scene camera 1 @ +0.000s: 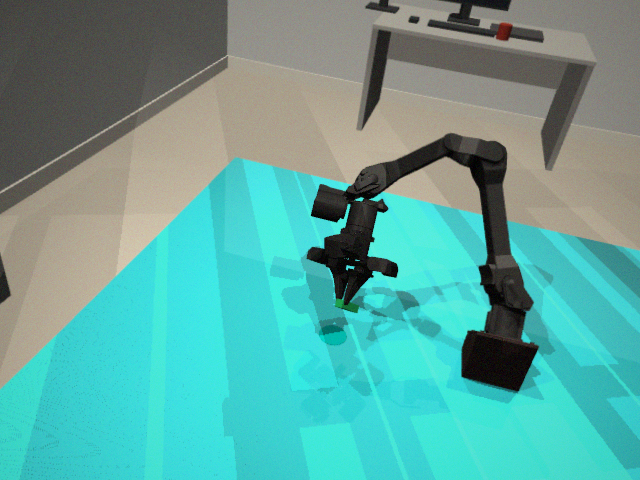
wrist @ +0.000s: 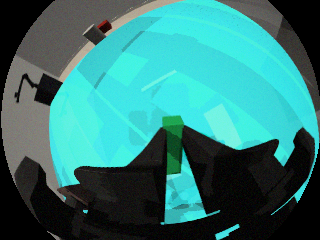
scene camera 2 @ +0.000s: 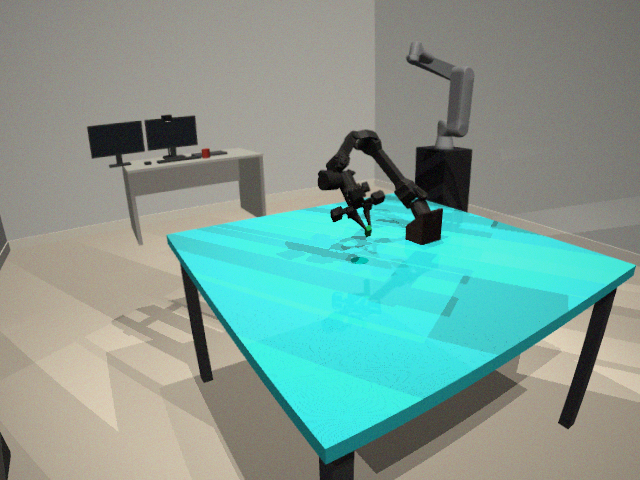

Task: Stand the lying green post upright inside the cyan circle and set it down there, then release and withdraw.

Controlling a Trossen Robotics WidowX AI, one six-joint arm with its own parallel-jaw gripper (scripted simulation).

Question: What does my gripper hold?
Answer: A green post.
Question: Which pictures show my gripper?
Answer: Scene camera 1, the wrist view and scene camera 2: all of them.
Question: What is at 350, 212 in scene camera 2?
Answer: My gripper.
